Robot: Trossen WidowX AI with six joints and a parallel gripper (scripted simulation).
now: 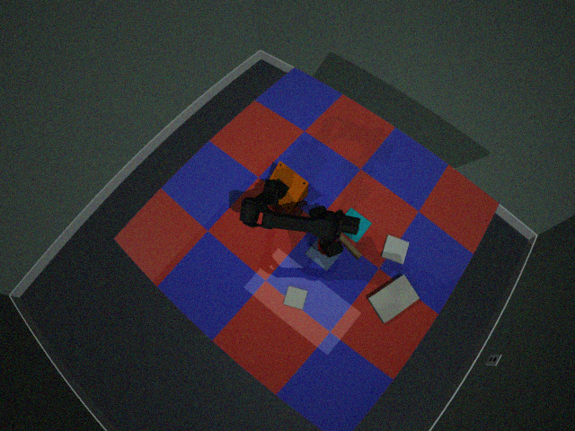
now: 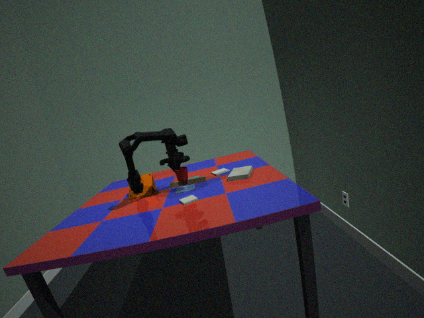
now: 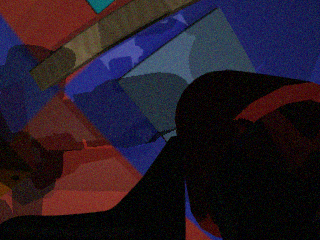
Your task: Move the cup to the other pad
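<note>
Now: the teal pad 160 mm to the left of my gripper tip, 100 mm below it and 40 mm ahead of it. From my gripper tip the other things lie so: wooden bar (90 mm below, 70 mm to the left, 30 mm ahead); then red cup (30 mm ahead, 20 mm to the right); then grey-blue pad (100 mm below, 30 mm ahead, 10 mm to the right).
</note>
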